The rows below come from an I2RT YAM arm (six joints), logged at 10 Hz.
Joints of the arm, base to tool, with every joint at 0 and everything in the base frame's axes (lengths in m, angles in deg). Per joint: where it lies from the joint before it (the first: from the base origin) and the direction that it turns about. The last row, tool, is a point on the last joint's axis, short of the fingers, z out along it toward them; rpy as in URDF.
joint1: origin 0 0 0.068 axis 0 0 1
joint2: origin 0.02 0.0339 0.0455 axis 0 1 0
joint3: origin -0.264 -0.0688 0 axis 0 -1 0
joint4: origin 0.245 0.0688 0.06 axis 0 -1 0
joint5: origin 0.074 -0.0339 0.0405 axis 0 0 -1
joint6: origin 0.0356 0 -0.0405 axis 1 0 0
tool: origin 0 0 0 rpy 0 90 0
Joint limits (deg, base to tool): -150..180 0..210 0..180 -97..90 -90..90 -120..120
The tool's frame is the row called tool.
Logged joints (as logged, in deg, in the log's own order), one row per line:
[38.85, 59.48, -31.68, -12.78, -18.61, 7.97]
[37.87, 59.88, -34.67, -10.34, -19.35, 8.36]
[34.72, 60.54, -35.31, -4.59, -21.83, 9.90]
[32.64, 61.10, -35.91, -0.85, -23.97, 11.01]
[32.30, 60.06, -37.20, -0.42, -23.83, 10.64]
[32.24, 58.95, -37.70, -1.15, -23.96, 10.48]
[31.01, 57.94, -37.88, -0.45, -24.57, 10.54]
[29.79, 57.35, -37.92, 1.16, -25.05, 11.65]
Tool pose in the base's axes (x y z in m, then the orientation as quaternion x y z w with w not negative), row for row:
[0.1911, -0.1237, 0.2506, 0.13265, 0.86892, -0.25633, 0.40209]
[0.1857, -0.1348, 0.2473, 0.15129, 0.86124, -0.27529, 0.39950]
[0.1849, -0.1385, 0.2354, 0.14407, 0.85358, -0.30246, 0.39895]
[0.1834, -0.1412, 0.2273, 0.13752, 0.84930, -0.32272, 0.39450]
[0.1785, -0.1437, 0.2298, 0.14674, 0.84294, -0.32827, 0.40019]
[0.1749, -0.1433, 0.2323, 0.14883, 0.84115, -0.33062, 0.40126]
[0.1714, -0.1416, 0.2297, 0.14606, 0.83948, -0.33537, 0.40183]
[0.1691, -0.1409, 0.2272, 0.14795, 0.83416, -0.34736, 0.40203]
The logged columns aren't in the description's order. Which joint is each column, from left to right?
Columns, left to right: joint3, joint2, joint1, joint4, joint6, joint5.
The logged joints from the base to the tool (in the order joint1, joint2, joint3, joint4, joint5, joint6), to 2 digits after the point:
[-31.68, 59.48, 38.85, -12.78, 7.97, -18.61]
[-34.67, 59.88, 37.87, -10.34, 8.36, -19.35]
[-35.31, 60.54, 34.72, -4.59, 9.90, -21.83]
[-35.91, 61.10, 32.64, -0.85, 11.01, -23.97]
[-37.20, 60.06, 32.30, -0.42, 10.64, -23.83]
[-37.70, 58.95, 32.24, -1.15, 10.48, -23.96]
[-37.88, 57.94, 31.01, -0.45, 10.54, -24.57]
[-37.92, 57.35, 29.79, 1.16, 11.65, -25.05]

